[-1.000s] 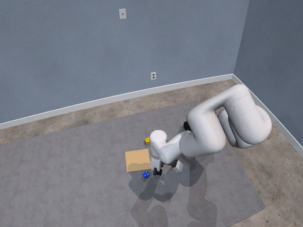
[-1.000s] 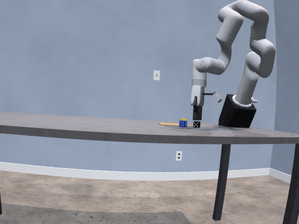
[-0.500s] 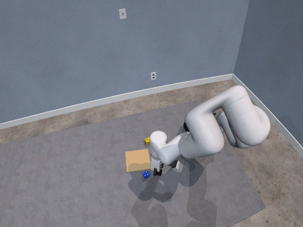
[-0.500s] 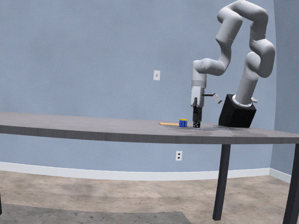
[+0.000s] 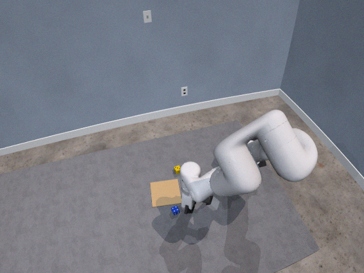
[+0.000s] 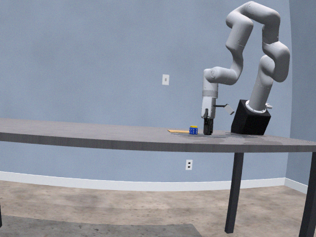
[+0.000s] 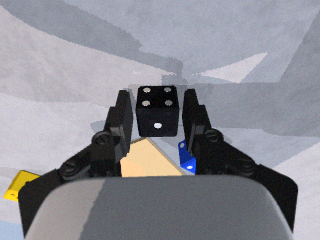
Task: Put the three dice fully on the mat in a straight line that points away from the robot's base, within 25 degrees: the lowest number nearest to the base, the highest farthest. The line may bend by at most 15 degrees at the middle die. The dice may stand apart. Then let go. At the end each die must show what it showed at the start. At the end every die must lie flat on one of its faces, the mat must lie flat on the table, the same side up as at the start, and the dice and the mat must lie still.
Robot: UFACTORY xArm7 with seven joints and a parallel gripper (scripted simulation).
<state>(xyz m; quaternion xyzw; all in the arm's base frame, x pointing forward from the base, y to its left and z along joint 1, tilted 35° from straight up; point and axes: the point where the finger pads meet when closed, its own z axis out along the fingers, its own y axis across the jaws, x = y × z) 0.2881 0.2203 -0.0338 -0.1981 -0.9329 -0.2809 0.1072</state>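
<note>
Right now the black die is 10 mm below my hand. From my hand the other things lie so: tan mat: 110 mm ahead, 100 mm to the right, 20 mm below; then yellow die: 220 mm to the right, 40 mm ahead, 10 mm below; then blue die: 70 mm ahead, 10 mm to the left, 10 mm below.
</note>
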